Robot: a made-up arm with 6 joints. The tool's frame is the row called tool.
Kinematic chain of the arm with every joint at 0, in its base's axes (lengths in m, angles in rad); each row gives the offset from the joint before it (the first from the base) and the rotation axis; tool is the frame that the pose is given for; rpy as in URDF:
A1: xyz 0 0 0.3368 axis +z
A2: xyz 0 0 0 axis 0 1 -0.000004
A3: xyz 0.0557 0 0.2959 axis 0 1 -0.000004
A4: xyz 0.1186 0 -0.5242 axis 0 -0.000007 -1
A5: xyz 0 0 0 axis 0 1 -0.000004
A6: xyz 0.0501 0 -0.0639 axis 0 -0.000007 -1
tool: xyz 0 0 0 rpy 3.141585 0 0
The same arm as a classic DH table. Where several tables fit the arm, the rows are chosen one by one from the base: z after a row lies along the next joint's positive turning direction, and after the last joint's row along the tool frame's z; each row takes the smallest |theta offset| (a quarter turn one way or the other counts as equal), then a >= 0, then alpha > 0; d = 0 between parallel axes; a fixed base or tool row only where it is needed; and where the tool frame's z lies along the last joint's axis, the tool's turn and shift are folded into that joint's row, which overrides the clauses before.
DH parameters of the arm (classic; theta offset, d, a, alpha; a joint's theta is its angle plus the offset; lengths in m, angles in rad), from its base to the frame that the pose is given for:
A1: 0 0.3368 0 -1.5708
A2: -1.3847 0 0.3011 0
A3: 1.3847 0 0.1186 -1.5708
A4: 0 0.5242 0 1.5708
A5: 0 0 0.0501 -1.5708
A6: 0 0.0639 0 0

